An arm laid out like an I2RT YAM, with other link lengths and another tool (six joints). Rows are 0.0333 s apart.
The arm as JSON. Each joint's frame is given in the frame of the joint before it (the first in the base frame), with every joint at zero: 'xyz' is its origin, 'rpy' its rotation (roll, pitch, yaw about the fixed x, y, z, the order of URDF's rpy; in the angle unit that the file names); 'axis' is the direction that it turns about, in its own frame. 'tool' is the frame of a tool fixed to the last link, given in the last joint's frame.
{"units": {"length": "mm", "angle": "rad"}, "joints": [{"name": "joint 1", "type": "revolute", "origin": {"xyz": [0.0, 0.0, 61.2], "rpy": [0.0, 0.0, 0.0]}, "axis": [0.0, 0.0, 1.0]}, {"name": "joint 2", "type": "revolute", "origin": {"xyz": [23.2, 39.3, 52.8], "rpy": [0.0, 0.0, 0.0]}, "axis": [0.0, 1.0, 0.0]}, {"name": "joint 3", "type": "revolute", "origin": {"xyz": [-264.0, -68.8, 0.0], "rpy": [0.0, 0.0, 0.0]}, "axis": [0.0, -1.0, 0.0]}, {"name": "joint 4", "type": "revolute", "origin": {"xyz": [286.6, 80.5, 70.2], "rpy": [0.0, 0.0, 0.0]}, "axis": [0.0, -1.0, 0.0]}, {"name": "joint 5", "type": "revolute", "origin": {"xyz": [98.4, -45.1, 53.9], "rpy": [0.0, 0.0, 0.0]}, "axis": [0.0, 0.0, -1.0]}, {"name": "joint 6", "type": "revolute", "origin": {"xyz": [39.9, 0.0, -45.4], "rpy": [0.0, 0.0, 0.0]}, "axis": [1.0, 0.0, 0.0]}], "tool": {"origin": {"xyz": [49.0, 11.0, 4.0], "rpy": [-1.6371, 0.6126, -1.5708]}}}
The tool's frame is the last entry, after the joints.
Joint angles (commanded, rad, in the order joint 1, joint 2, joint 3, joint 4, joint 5, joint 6), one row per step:
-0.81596, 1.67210, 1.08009, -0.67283, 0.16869, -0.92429
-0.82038, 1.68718, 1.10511, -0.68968, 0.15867, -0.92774
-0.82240, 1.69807, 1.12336, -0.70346, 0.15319, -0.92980
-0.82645, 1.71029, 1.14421, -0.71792, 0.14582, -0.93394
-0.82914, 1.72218, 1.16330, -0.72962, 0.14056, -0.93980
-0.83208, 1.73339, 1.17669, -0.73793, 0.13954, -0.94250
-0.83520, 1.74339, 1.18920, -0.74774, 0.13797, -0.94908
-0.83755, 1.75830, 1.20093, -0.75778, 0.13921, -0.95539
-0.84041, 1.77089, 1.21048, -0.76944, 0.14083, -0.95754
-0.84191, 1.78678, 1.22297, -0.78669, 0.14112, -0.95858
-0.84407, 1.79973, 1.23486, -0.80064, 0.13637, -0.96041
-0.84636, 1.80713, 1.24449, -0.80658, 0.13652, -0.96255
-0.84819, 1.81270, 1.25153, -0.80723, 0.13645, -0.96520
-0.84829, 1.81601, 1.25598, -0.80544, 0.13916, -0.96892
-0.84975, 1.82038, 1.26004, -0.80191, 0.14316, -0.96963
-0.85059, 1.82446, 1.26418, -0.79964, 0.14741, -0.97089
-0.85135, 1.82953, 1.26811, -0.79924, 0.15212, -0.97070
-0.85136, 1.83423, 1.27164, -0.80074, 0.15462, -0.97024
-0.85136, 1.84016, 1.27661, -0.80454, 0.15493, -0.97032
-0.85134, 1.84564, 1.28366, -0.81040, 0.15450, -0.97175
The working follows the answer.
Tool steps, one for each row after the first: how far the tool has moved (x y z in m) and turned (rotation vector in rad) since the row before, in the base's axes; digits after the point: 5 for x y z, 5 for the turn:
0.00192, -0.00328, 0.00187, 0.01130, -0.00113, 0.00181
0.00142, -0.00198, 0.00131, 0.00810, 0.00119, 0.00152
0.00130, -0.00282, 0.00162, 0.00873, 0.00005, 0.00198
0.00151, -0.00258, 0.00129, 0.00624, 0.00109, 0.00435
0.00054, -0.00222, -0.00019, 0.00497, 0.00421, -0.00009
0.00013, -0.00186, -0.00013, 0.00592, 0.00570, 0.00358
-0.00005, -0.00158, -0.00227, 0.00857, 0.01154, 0.00336
-0.00077, -0.00110, -0.00219, 0.00976, 0.01158, -0.00119
-0.00046, -0.00044, -0.00274, 0.01516, 0.01425, -0.00056
-0.00002, -0.00066, -0.00169, 0.01423, 0.00697, 0.00061
0.00023, -0.00169, 0.00002, 0.00261, 0.00309, -0.00024
0.00056, -0.00177, 0.00009, -0.00065, 0.00004, 0.00076
0.00073, -0.00130, 0.00023, -0.00406, 0.00095, 0.00296
0.00039, -0.00189, -0.00023, -0.00502, 0.00099, -0.00159
0.00041, -0.00158, -0.00014, -0.00453, 0.00190, -0.00051
0.00014, -0.00127, -0.00067, -0.00248, 0.00390, -0.00193
0.00023, -0.00060, -0.00075, 0.00041, 0.00348, -0.00097
0.00034, -0.00043, -0.00087, 0.00338, 0.00339, 0.00001
0.00052, -0.00053, -0.00012, 0.00348, 0.00287, 0.00149

Tool pose at each row, in the base's axes (x y z in m, rotation vector in rad; rounded; the steps above come from the unrounded poses):
0.26458, -0.28032, 0.09664, 1.47269, -2.59577, 0.41673
0.26650, -0.28359, 0.09851, 1.47887, -2.60212, 0.40389
0.26792, -0.28558, 0.09982, 1.48323, -2.60497, 0.39298
0.26922, -0.28840, 0.10144, 1.48861, -2.60872, 0.38226
0.27074, -0.29098, 0.10273, 1.49623, -2.60867, 0.37398
0.27128, -0.29320, 0.10254, 1.49678, -2.60837, 0.36421
0.27141, -0.29506, 0.10241, 1.50227, -2.60504, 0.35237
0.27136, -0.29663, 0.10014, 1.50698, -2.59881, 0.33229
0.27058, -0.29773, 0.09794, 1.50583, -2.59614, 0.31028
0.27012, -0.29817, 0.09520, 1.50650, -2.59374, 0.27941
0.27010, -0.29883, 0.09352, 1.51014, -2.59542, 0.25584
0.27032, -0.30052, 0.09354, 1.50985, -2.59457, 0.25000
0.27088, -0.30229, 0.09363, 1.51064, -2.59368, 0.25086
0.27161, -0.30358, 0.09386, 1.51301, -2.58881, 0.25550
0.27200, -0.30547, 0.09363, 1.50898, -2.58656, 0.26082
0.27242, -0.30706, 0.09349, 1.50633, -2.58310, 0.26488
0.27256, -0.30833, 0.09282, 1.50196, -2.58013, 0.26456
0.27279, -0.30893, 0.09207, 1.49992, -2.57833, 0.26109
0.27313, -0.30936, 0.09120, 1.50021, -2.57744, 0.25410
0.27364, -0.30989, 0.09108, 1.50261, -2.57599, 0.24758

